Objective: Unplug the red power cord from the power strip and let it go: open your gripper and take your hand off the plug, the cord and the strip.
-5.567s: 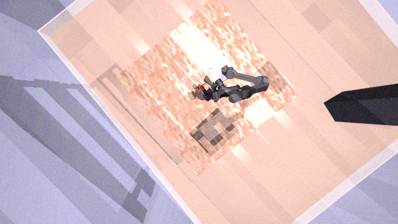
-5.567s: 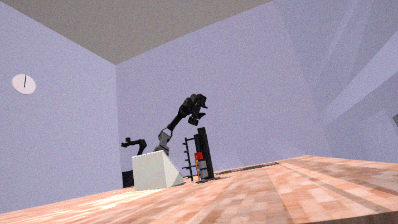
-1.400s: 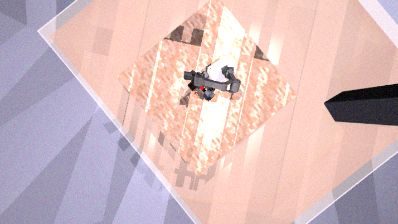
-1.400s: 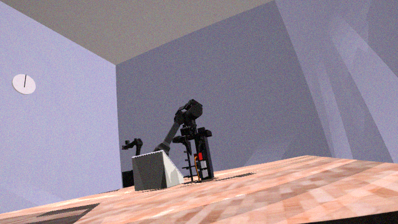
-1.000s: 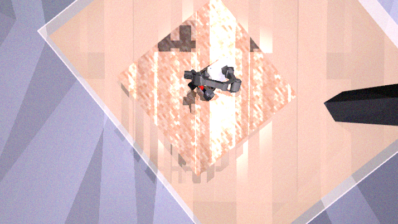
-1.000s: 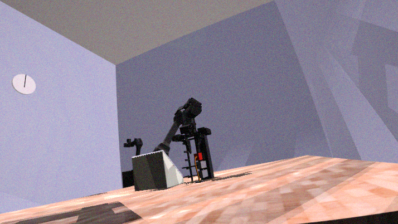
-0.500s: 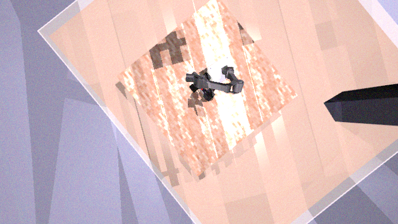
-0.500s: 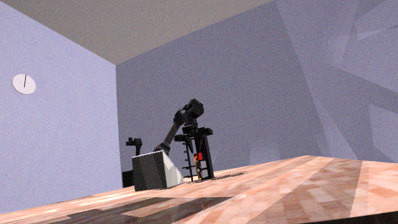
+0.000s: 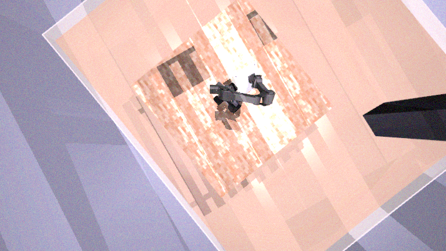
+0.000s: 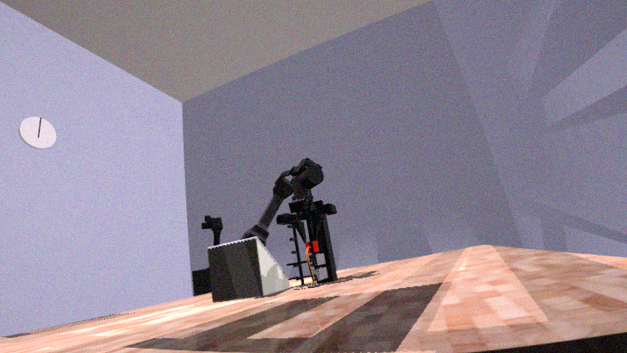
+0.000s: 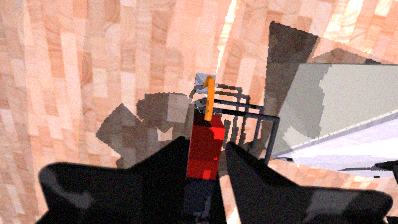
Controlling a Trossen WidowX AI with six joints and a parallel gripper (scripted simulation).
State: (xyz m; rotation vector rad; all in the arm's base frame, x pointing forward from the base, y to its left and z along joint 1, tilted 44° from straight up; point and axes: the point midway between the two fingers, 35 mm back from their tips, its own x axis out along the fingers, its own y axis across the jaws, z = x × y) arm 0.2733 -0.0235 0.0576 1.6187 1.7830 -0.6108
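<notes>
The red plug is 10 mm behind my gripper tip, 30 mm to the left of it and 10 mm below it.
</notes>
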